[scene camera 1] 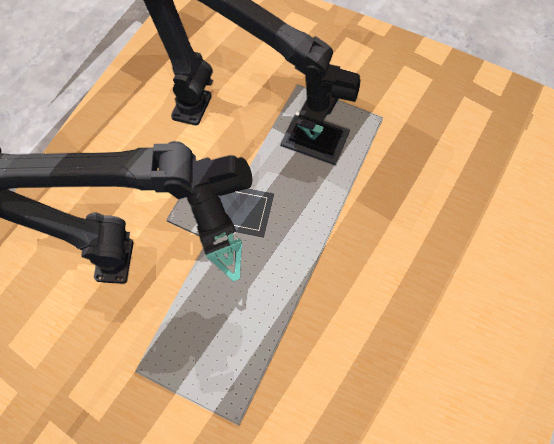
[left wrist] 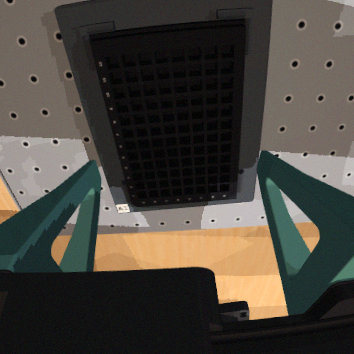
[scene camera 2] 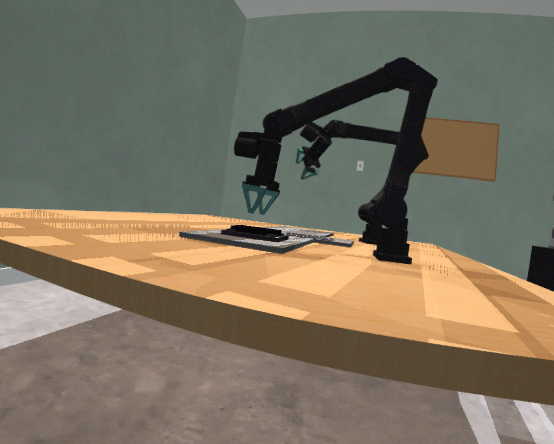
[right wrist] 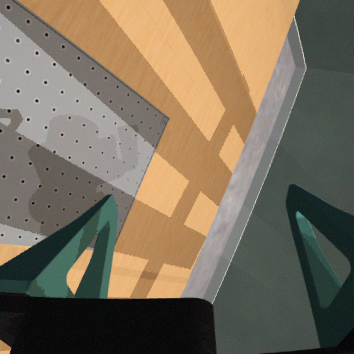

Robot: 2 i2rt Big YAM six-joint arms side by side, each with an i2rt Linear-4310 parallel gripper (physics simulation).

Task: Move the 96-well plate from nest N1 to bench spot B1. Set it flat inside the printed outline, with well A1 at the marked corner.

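Where they show: left gripper, between the fingertips: [scene camera 1: 318,126] [left wrist: 178,163] [scene camera 2: 256,213]; right gripper, between the fingertips: [scene camera 1: 233,272] [scene camera 2: 299,171] [right wrist: 200,197]; left arm's base, origin of its link: [scene camera 1: 191,107] [scene camera 2: 390,259]; right arm's base, origin of its link: [scene camera 1: 114,260] [scene camera 2: 371,243].
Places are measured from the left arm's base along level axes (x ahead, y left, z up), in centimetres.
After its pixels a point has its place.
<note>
The black 96-well plate [scene camera 1: 327,142] {z 3.4, x 41.3, y -2.4 cm} [scene camera 2: 255,230] {z 3.4, x 37.0, y 3.3 cm} [left wrist: 172,125] {z 2.9, x 37.8, y -0.7 cm} lies in the dark nest [scene camera 1: 310,154] {z 2.3, x 37.8, y -6.9 cm} [scene camera 2: 281,238] {z 2.1, x 29.8, y 2.7 cm} [left wrist: 257,90] {z 2.5, x 39.1, y -6.6 cm}. In the left wrist view its A1 label [left wrist: 122,208] {z 2.5, x 30.6, y 5.2 cm} is at the nest's lower left corner. My left gripper [scene camera 1: 314,136] {z 7.8, x 38.2, y -1.0 cm} [scene camera 2: 258,213] {z 7.8, x 38.2, y -1.0 cm} [left wrist: 178,163] {z 7.8, x 38.2, y -1.0 cm} is open and empty above the plate, fingertips apart from it. My right gripper [scene camera 1: 237,278] {z 27.8, x 33.3, y -52.4 cm} [scene camera 2: 301,170] {z 27.8, x 33.3, y -52.4 cm} [right wrist: 200,197] {z 27.8, x 33.3, y -52.4 cm} is open and empty, raised over the perforated board. The B1 outline [scene camera 1: 263,214] {z 1.5, x 31.0, y -27.5 cm} is white on a dark pad; my right arm hides its left part, and its marked corner cannot be made out.
The grey perforated board [scene camera 1: 280,270] {z 1.3, x 39.6, y -40.7 cm} [right wrist: 80,95] {z 1.3, x 38.8, y -59.9 cm} lies on the wooden table [scene camera 1: 425,300] {z 0.0, x 76.5, y -37.3 cm} [scene camera 2: 200,280] {z 0.0, x 32.5, y 49.1 cm} and carries the nest. My right forearm and wrist extend over the B1 pad [scene camera 1: 268,220] {z 1.3, x 32.7, y -28.6 cm}. The table's edge shows in the right wrist view.
</note>
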